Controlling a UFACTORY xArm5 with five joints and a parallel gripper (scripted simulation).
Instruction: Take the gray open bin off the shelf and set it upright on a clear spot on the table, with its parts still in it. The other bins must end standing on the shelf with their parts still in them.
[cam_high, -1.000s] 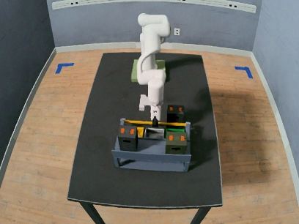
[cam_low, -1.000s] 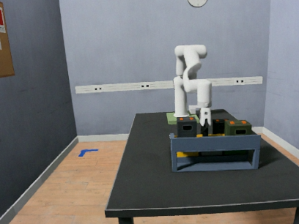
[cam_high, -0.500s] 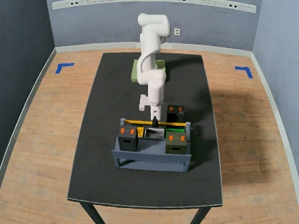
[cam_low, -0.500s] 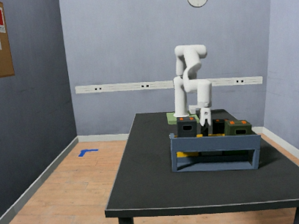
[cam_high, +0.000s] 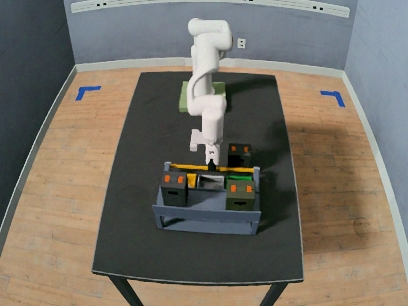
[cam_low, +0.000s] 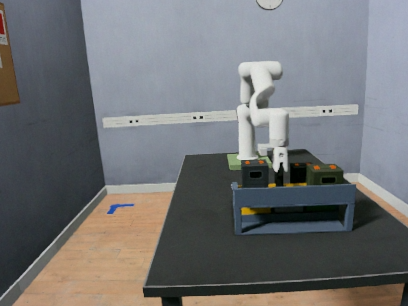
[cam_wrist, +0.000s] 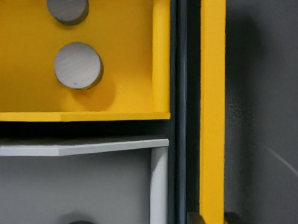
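The yellow bar is 2 cm below my hand. Round my hand: blue-gray shelf: 13 cm ahead, 1 cm below; green bin: 10 cm ahead, 11 cm to the left, 3 cm below; gray open bin: 11 cm ahead, 3 cm below.
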